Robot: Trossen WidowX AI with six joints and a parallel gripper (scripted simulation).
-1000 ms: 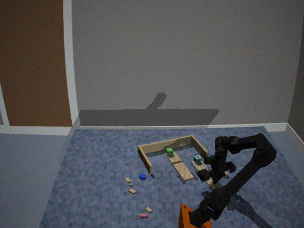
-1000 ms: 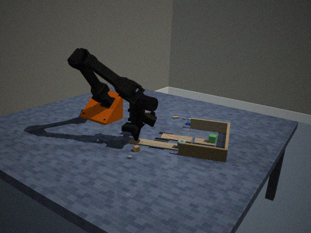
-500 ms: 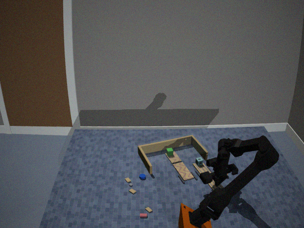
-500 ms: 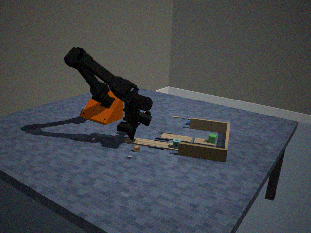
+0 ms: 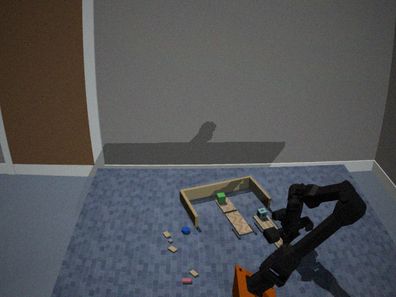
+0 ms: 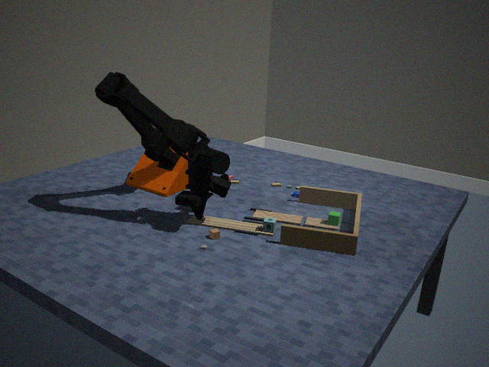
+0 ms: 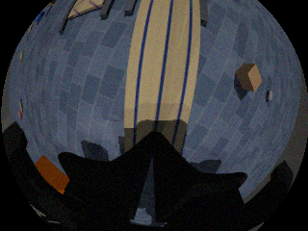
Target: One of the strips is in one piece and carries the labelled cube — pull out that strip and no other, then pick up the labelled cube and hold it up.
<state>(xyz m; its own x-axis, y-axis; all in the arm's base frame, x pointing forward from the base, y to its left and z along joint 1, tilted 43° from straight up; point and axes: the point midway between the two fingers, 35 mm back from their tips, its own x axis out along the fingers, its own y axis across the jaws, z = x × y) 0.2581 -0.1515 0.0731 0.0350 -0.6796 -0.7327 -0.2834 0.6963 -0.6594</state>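
My gripper tip is 19 cm short of the teal labelled cube, 6 cm to the right of it and 2 cm below it. Also, from my gripper tip: blue object: 12 cm ahead, 36 cm to the left; then zigzag strip: 16 cm ahead, 16 cm to the left; then tan cube: 10 cm ahead, 6 cm to the right.
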